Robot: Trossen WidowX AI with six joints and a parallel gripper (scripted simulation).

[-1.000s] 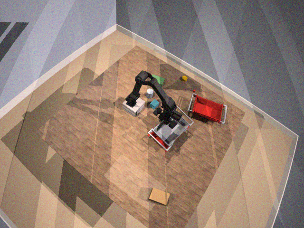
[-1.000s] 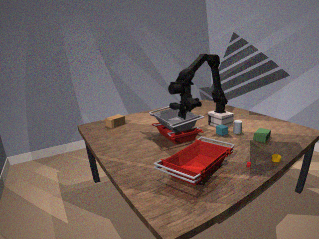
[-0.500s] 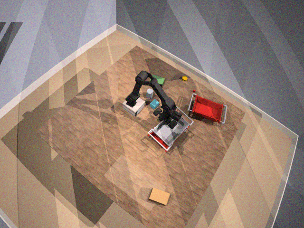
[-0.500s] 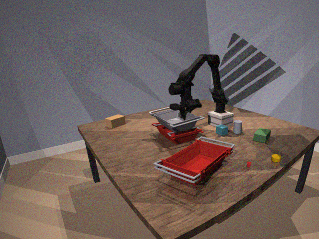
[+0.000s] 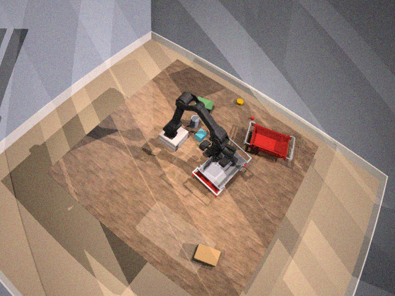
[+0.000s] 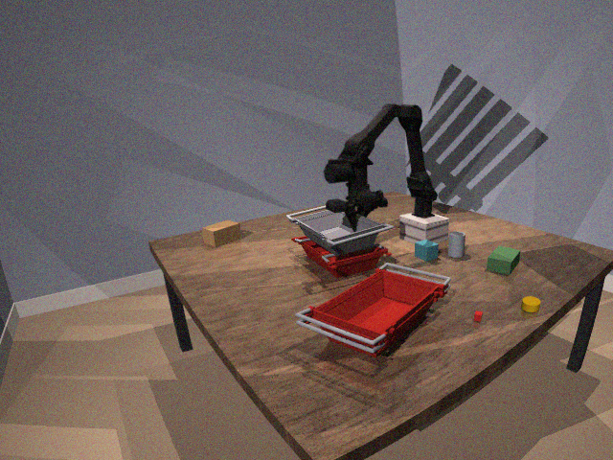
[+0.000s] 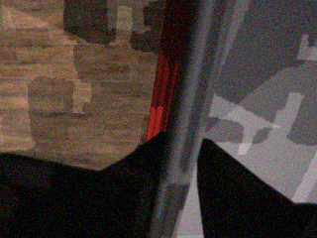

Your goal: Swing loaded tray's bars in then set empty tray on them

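The grey tray lies 70 mm ahead of my gripper tip, 10 mm to the right of it and 30 mm above it. Also, from my gripper tip: teal cube (160 mm behind, 150 mm to the left, 60 mm below); green block (270 mm behind, 390 mm to the left, 70 mm below); grey cylinder (250 mm behind, 210 mm to the left, 50 mm below).
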